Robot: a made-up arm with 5 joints.
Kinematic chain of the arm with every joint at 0, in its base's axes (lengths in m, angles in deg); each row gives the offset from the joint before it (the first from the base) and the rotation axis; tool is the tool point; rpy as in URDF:
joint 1: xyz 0.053 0 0.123 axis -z
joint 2: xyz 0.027 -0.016 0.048 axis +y
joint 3: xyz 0.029 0 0.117 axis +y
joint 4: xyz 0.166 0 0.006 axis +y
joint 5: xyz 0.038 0.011 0 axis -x
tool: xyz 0 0 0 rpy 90 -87.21 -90
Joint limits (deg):
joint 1: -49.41..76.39
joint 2: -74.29..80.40
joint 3: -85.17..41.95
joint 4: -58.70..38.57
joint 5: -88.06..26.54
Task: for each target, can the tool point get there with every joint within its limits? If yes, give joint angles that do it. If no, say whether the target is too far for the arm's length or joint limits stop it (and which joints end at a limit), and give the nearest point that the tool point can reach.
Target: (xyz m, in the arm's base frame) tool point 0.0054 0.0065 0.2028
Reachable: no: joint limits stop it (at a limit: joint 1, joint 2, joint 3, joint 4) | nearest point 0.0710 -0.0955 0.3203 | short by 0.169 m
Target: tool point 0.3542 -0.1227 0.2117
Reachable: yes | joints 21.29 41.25 -35.72 22.92 -57.54
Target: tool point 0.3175 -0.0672 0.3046
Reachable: yes | joints 13.20 9.78 -8.30 -36.01 -79.24
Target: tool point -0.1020 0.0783 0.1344
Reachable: no: joint limits stop it (at a limit: joint 2, joint 3, joint 4) | nearest point -0.1838 0.1196 0.2597 | short by 0.155 m
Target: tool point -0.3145 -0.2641 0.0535
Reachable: no: too far | nearest point -0.1624 -0.1548 0.2597 | short by 0.279 m
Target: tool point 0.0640 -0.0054 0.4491
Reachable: yes | joints 2.25 -58.11 -12.41 9.62 -9.72
